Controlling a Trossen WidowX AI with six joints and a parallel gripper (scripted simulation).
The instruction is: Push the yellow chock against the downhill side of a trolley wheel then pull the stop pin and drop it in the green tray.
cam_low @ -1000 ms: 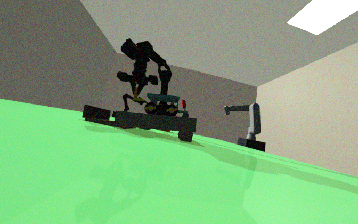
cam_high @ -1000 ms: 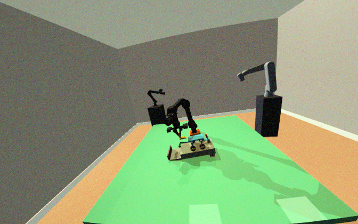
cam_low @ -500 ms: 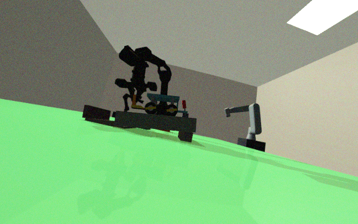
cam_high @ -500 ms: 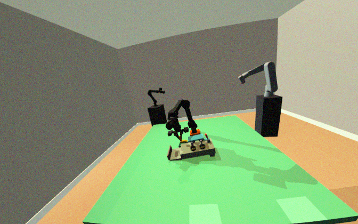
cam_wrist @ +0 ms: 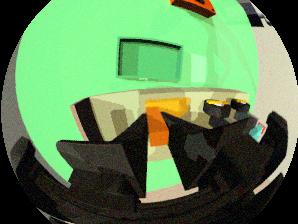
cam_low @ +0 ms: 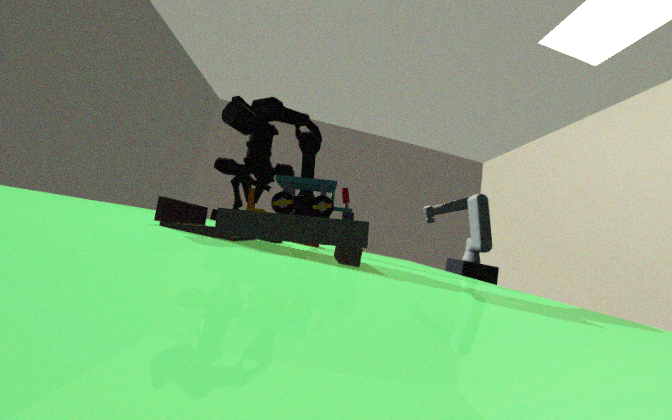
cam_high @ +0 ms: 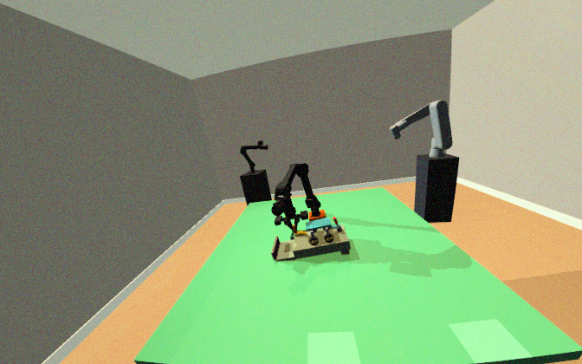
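Right now the stop pin is 23 cm to the left of my gripper tip and 4 cm above it. The rest, counted from my gripper tip: trolley 3 cm ahead, 15 cm to the left, 2 cm above; brown stop block 7 cm ahead, 10 cm to the right, 6 cm below.
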